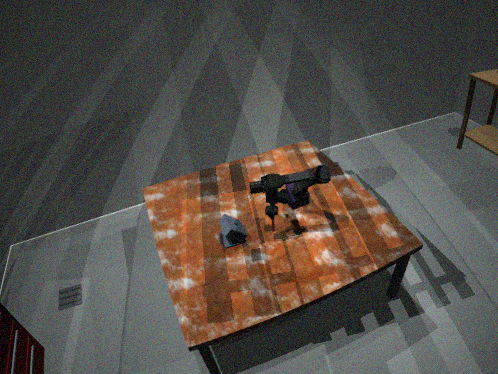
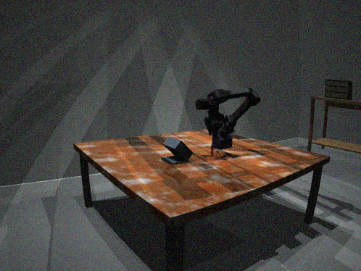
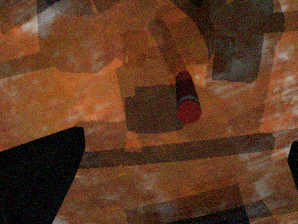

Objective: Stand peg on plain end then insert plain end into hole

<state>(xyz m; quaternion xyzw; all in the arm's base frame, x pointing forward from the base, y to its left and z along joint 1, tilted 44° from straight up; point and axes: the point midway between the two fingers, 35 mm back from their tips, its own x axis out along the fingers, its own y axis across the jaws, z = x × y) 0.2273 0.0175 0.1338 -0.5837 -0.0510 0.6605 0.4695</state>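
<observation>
My gripper tip is now 6 cm above the peg. Also, from my gripper tip: sloped panel (20 cm ahead, 8 cm to the right, 5 cm below).
</observation>
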